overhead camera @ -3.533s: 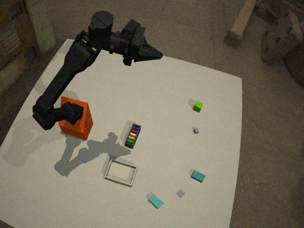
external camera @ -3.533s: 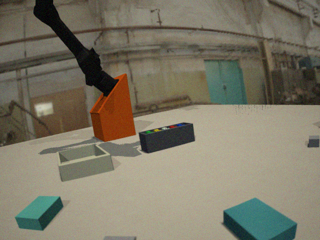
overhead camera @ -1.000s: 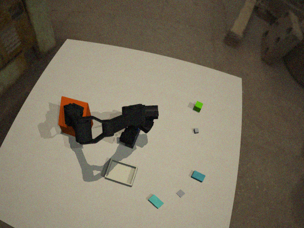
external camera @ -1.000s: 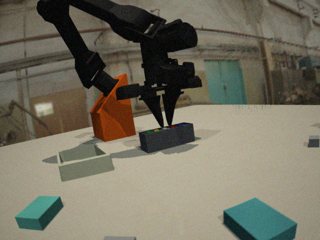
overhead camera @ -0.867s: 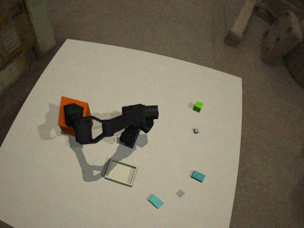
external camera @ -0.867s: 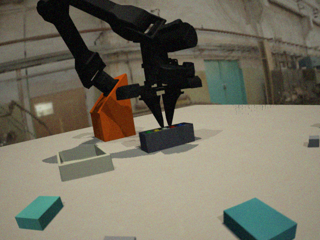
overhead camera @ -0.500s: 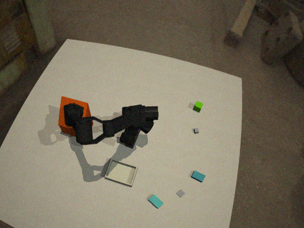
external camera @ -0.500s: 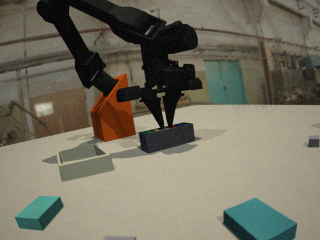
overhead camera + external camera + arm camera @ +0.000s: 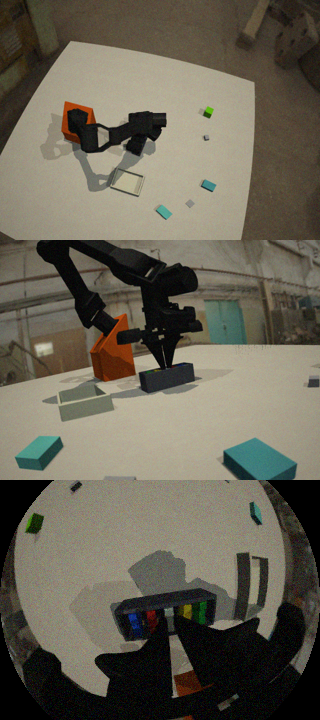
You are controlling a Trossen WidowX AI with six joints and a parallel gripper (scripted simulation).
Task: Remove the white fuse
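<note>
My gripper tip is now 2 cm to the right of the red fuse and 1 cm above it. The rest, counted from my gripper tip: blue fuse: 4 cm to the left, 1 cm below; yellow fuse: 2 cm to the right, 1 cm below; white fuse: 1 cm below.
</note>
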